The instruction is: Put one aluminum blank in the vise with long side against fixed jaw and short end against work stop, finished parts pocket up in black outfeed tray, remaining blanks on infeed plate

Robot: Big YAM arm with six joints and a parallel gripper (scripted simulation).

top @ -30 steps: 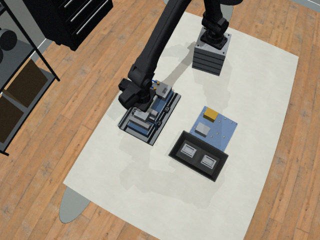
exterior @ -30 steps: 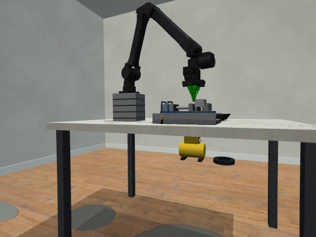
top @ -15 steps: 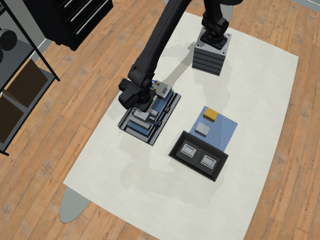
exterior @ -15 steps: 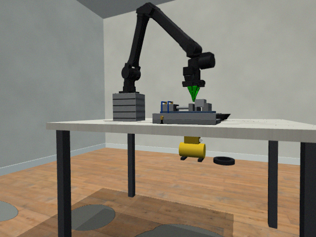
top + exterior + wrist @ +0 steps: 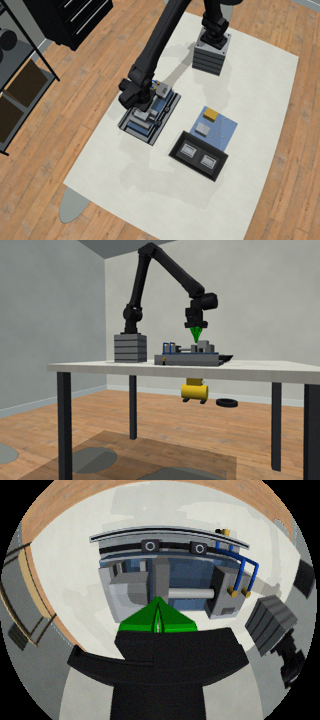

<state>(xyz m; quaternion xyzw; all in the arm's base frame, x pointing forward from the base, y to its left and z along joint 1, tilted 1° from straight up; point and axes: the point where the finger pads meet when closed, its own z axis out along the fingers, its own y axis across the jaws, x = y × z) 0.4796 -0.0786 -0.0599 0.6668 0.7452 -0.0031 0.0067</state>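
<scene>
My hand is 13 cm past the hose-end block, 4 cm above it and 1 cm to the left of it. The rest, counted from my hand: yellow brass blank 26 cm to the left, 18 cm behind, 9 cm below.
</scene>
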